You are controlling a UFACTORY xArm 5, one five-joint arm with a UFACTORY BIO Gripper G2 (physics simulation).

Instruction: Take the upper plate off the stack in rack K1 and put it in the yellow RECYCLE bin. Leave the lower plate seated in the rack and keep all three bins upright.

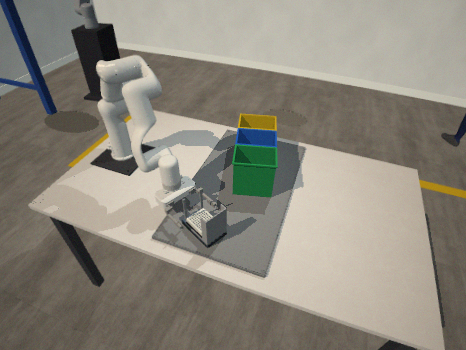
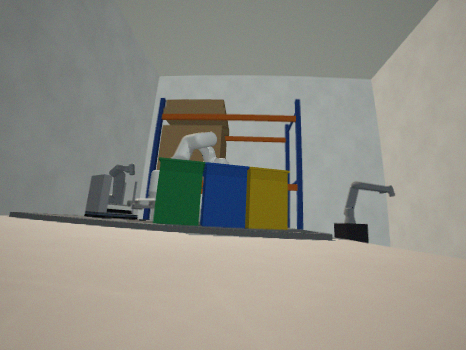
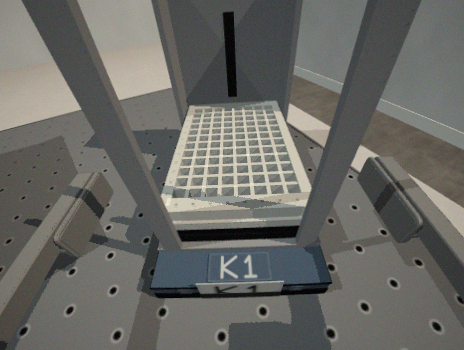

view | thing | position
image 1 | my gripper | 199, 216
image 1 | green bin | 254, 167
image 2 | blue bin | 224, 187
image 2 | yellow bin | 267, 189
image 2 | green bin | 178, 196
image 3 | my gripper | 232, 174
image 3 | white gridded plate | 235, 166
